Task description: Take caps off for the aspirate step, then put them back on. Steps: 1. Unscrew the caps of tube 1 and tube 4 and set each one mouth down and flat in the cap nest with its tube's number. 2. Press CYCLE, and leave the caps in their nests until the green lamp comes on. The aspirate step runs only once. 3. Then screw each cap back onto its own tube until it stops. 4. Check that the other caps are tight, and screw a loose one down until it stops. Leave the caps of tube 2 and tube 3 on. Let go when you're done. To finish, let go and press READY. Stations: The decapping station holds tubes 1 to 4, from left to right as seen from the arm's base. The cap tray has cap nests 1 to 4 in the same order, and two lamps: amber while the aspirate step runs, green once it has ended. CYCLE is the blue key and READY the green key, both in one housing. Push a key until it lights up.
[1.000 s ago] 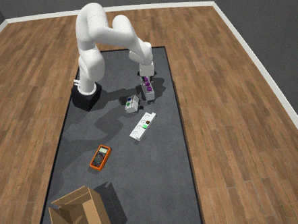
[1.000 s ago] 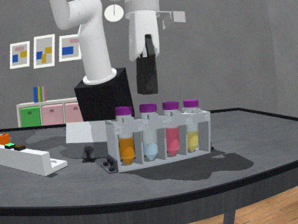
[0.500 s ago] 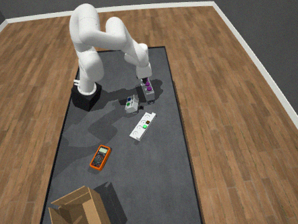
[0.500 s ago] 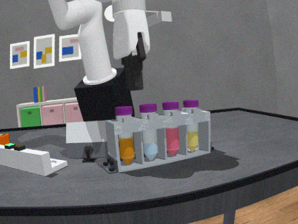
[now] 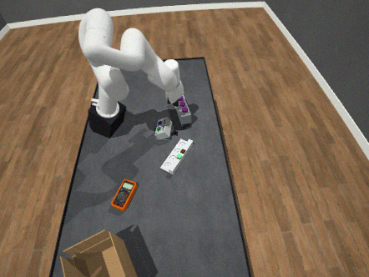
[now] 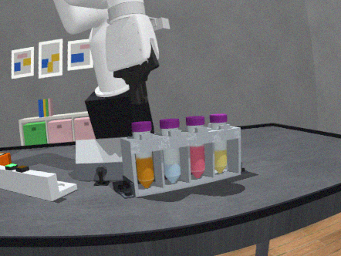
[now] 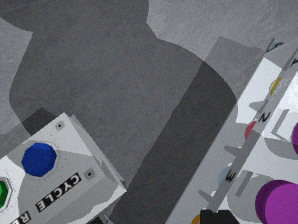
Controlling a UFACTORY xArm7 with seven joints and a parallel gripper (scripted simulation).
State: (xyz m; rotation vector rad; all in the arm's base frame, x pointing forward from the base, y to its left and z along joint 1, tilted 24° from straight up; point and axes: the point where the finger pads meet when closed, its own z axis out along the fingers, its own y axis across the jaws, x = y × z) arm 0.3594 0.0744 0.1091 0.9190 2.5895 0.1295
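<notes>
Right now the green key is 100 mm behind my hand, 100 mm to the right of it and 100 mm below it. Also, from my hand: cardboard box (240 mm behind, 850 mm to the right, 90 mm below); then key housing (80 mm behind, 80 mm to the right, 120 mm below); then blue key (100 mm behind, 60 mm to the right, 100 mm below).
</notes>
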